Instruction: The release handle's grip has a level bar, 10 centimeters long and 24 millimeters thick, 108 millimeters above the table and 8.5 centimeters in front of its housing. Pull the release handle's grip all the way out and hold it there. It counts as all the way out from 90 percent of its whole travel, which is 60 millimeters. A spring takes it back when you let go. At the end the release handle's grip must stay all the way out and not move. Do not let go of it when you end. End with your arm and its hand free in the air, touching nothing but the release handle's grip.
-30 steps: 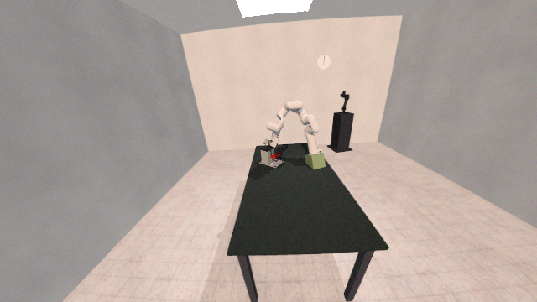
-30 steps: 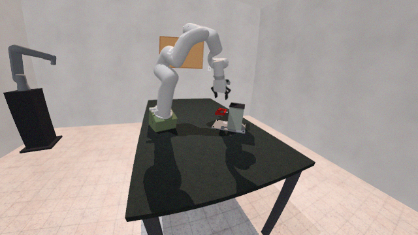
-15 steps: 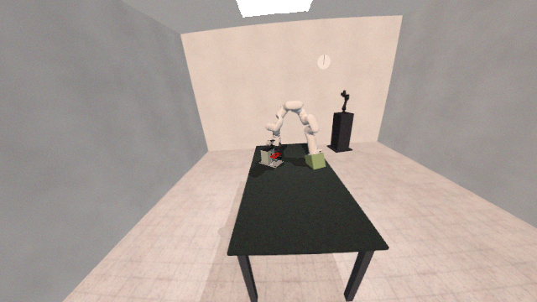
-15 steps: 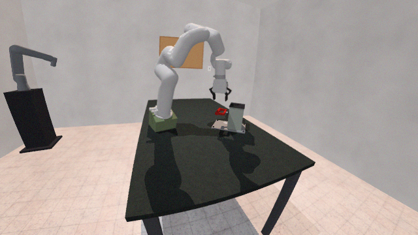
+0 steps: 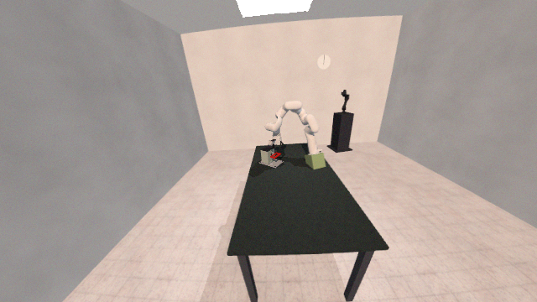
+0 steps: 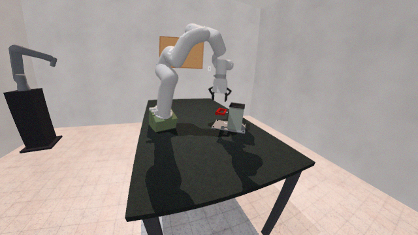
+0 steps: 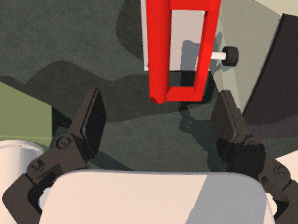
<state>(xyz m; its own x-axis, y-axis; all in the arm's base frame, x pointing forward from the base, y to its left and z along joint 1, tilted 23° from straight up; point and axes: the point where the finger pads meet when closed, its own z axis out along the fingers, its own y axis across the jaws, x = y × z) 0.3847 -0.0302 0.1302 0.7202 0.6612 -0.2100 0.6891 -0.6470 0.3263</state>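
My gripper is now 7 cm short of the light baseplate, 7 cm to the left of it and 19 cm above it.
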